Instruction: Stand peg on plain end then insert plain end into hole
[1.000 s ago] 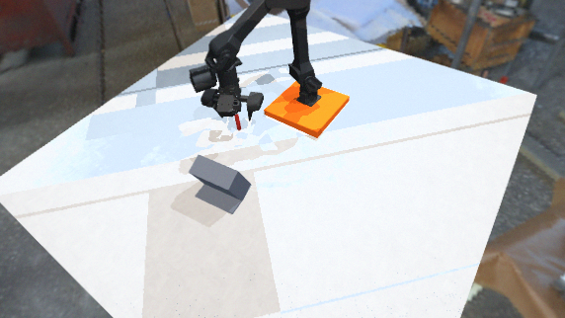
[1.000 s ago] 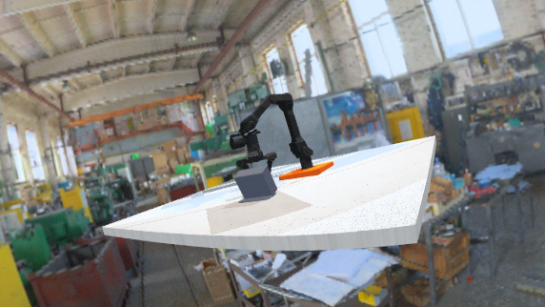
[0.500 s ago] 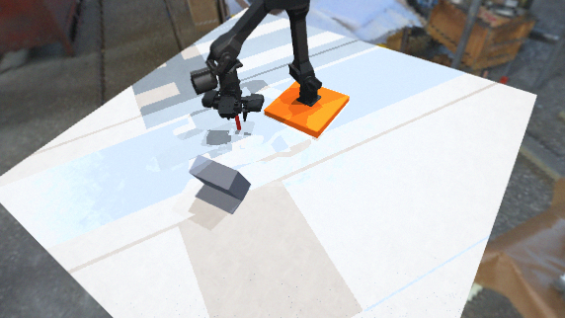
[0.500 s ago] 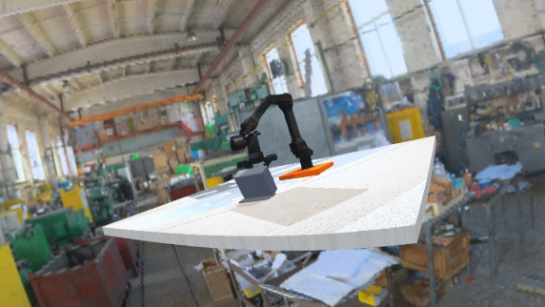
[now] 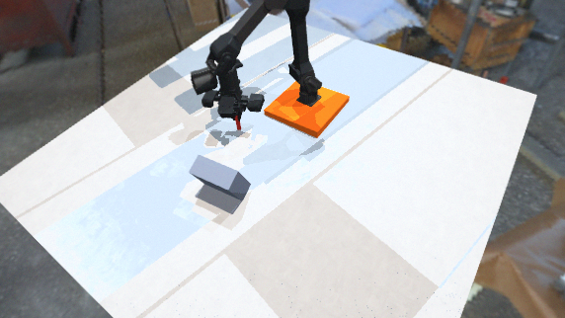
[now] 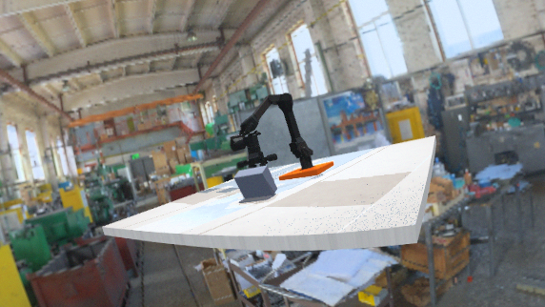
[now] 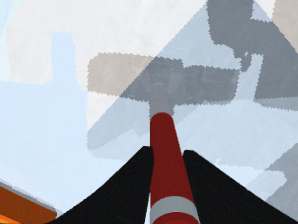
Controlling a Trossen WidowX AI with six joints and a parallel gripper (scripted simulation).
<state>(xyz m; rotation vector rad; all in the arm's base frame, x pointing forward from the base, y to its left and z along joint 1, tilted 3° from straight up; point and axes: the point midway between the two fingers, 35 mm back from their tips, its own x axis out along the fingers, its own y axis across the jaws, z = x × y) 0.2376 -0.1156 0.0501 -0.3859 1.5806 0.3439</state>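
Right now my gripper tip is 21 cm short of the panel, 14 cm to the right of it and 2 cm below it. Round my gripper tip: red peg 2 cm above.
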